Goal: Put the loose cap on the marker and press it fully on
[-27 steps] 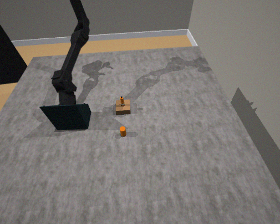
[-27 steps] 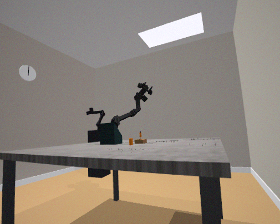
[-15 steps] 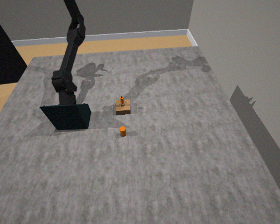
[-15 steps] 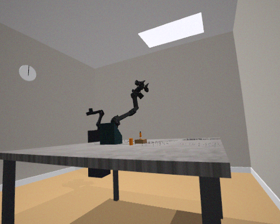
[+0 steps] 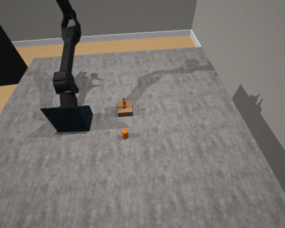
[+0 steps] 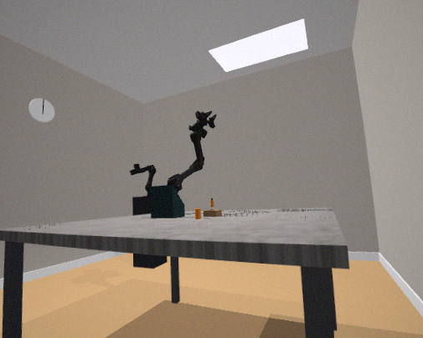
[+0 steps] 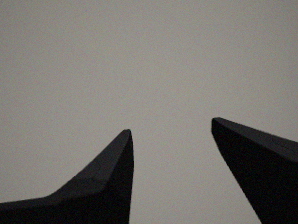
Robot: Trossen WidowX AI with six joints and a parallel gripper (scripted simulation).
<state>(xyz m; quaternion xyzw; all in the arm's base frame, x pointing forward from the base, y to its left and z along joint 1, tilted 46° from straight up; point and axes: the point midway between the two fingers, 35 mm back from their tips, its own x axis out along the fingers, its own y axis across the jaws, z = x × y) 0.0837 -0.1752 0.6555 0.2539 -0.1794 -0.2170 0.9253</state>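
My gripper tip is now 60 mm short of the orange cap, 470 mm to the left of it and 680 mm above it. The rest, counted from my gripper tip: tan holder block (70 mm ahead, 310 mm to the right, 690 mm below).
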